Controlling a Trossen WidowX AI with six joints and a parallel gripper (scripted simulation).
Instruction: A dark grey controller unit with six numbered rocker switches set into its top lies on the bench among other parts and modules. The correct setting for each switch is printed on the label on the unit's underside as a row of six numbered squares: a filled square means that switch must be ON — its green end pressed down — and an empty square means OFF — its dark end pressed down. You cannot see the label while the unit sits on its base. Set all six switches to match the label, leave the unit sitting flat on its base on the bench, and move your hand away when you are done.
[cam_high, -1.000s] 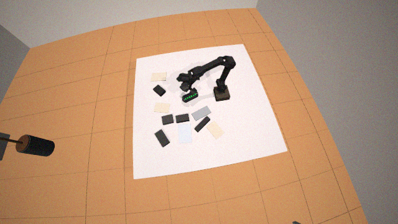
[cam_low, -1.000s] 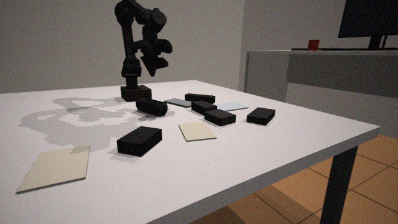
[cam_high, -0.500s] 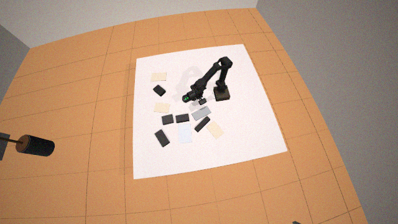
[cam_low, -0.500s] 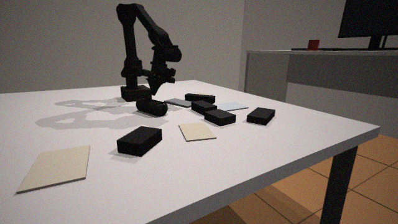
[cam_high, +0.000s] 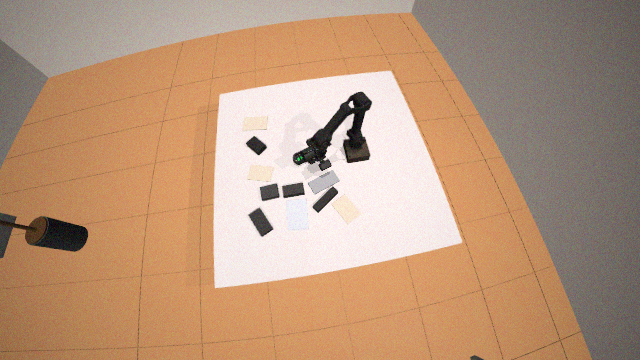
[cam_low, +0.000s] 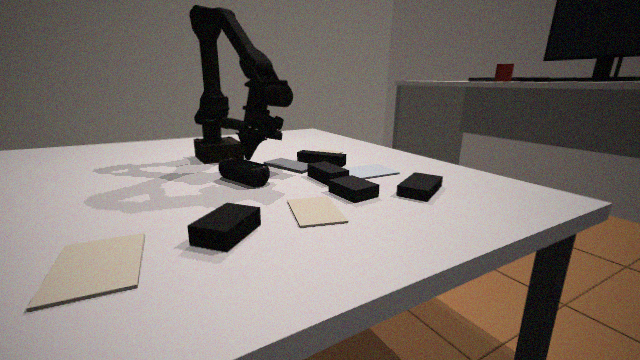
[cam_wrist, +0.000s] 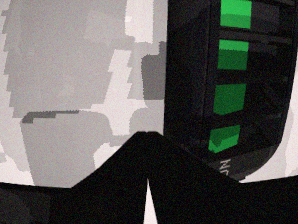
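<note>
Now: gripper tip 30 mm past the grey plate, 140 mm to the right of it and 40 mm above it. Round my gripper tip: long dark block (30 mm behind, 250 mm to the left, 20 mm below); pale blue plate (120 mm ahead, 320 mm to the left, 40 mm below).
</note>
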